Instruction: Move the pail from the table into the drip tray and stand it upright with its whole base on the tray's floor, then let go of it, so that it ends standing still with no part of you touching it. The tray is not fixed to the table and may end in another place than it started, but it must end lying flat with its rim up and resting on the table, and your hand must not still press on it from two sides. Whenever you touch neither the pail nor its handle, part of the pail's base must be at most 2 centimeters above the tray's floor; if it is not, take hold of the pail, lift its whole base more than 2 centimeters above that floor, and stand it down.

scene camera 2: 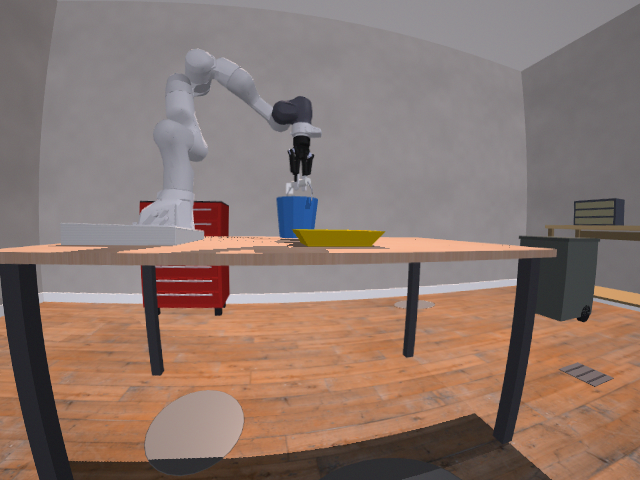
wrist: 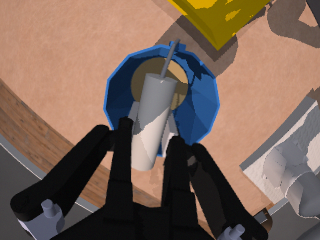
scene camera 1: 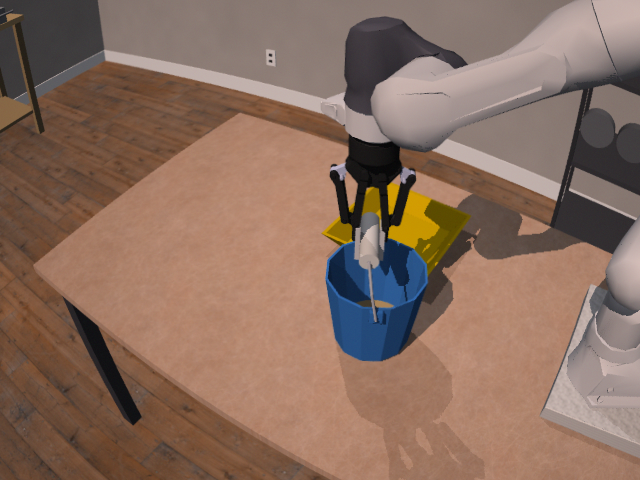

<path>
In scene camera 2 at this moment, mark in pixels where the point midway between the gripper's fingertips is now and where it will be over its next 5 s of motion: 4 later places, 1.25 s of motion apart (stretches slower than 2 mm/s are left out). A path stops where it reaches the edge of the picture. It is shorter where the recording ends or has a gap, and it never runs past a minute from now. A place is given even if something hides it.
The gripper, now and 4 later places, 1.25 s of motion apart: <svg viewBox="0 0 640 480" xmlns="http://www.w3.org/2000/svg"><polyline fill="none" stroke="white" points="300,190 301,176 300,173 305,171 317,166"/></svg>
</path>
